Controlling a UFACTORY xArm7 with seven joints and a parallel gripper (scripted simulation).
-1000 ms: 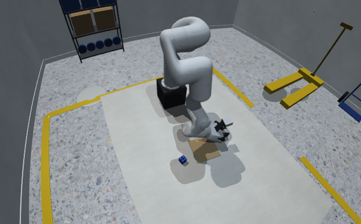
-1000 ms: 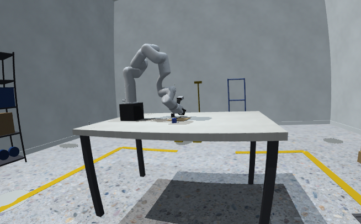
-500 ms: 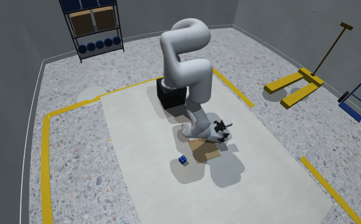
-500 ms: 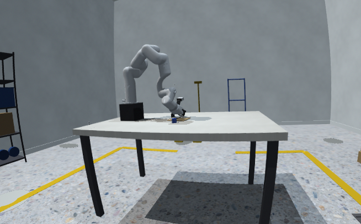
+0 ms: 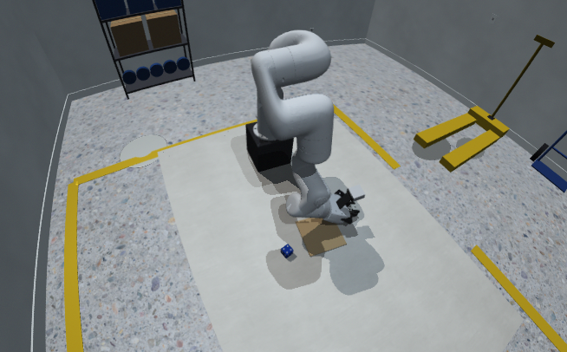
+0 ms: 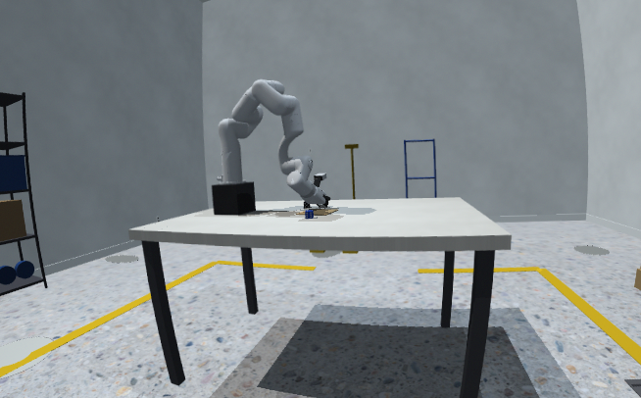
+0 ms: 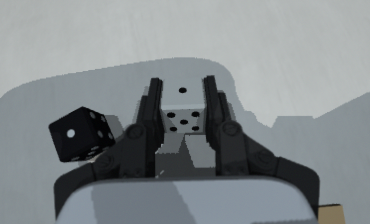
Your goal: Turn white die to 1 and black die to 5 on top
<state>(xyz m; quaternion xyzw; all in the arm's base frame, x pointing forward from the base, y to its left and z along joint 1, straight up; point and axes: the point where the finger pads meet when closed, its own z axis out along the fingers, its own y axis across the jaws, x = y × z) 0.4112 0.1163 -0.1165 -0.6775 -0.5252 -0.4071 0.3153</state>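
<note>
Now: hand right at the white die. From my hand the other things lie so: black die: 8 cm behind, 1 cm to the left, 1 cm below; blue die: 1 cm ahead, 29 cm to the right, 1 cm below; tan mat: 1 cm ahead, 15 cm to the right, 2 cm below.
</note>
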